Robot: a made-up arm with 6 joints.
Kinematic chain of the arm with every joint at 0, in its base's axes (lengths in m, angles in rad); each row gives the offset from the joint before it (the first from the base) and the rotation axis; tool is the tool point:
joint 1: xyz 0 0 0.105 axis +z
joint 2: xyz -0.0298 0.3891 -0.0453 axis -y
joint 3: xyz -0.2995 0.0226 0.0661 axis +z
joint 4: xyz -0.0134 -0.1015 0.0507 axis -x
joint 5: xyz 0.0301 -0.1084 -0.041 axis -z
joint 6: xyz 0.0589 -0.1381 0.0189 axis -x
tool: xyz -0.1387 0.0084 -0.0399
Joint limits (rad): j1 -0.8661..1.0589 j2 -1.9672..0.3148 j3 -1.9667..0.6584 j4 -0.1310..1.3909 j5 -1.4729..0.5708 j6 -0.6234..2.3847
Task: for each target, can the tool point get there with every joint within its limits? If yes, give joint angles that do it. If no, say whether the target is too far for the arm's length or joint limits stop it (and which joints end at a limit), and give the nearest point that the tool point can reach.
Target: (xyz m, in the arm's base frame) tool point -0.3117 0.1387 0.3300
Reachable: yes | joints -0.2417 -0.1990 0.1156 0.5641 0.2030 0.8363
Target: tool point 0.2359 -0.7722 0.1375
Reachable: no: joint limits stop it (at a limit: joint 1, joint 2) | nearest point 0.3180 -0.2456 0.2414 | short by 0.543 m
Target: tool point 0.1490 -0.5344 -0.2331
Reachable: no: joint limits stop it (at a limit: joint 1, joint 2, joint 4) | nearest point -0.2092 -0.3304 -0.0143 | short by 0.467 m
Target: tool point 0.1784 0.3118 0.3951
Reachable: yes | joints 0.6624 -1.5867 -0.4936 1.0908 -0.8297 1.5367
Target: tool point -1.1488 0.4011 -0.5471
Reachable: no: too far | nearest point -0.8260 0.2884 -0.1110 | short by 0.554 m
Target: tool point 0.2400 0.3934 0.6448
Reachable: yes | joints 0.0285 -1.5415 -1.2901 1.0605 -0.0817 -0.0562
